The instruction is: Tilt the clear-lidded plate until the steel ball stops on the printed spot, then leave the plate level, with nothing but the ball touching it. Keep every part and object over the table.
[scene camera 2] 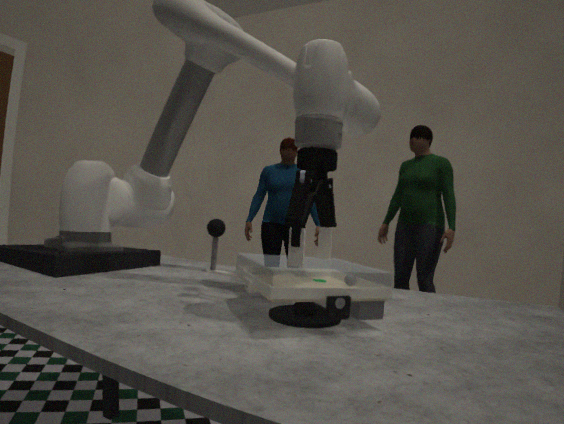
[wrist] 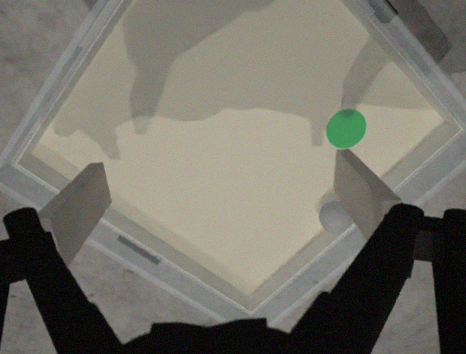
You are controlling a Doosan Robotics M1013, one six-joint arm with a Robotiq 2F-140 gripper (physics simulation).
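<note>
The clear-lidded plate (scene camera 2: 325, 293) (wrist: 175, 278) sits on a round black base (scene camera 2: 295, 316); its exact tilt is hard to tell. The green printed spot (scene camera 2: 320, 280) (wrist: 346, 129) lies on its cream floor. The grey steel ball (scene camera 2: 351, 280) (wrist: 334, 217) is off the spot, at the lower-right wall in the wrist view, partly hidden by the right fingertip. My gripper (scene camera 2: 310, 259) (wrist: 220, 176) is open and empty, pointing down over the plate with its pale fingertips wide apart. Whether the fingertips touch the lid is unclear.
A black bracket (scene camera 2: 331, 306) and a grey block (scene camera 2: 368, 310) hang under the plate's near side. A post with a black ball (scene camera 2: 216, 228) stands behind and left of the plate. The robot's dark base (scene camera 2: 107, 262) is at the left. Two people stand behind the table (scene camera 2: 175, 345).
</note>
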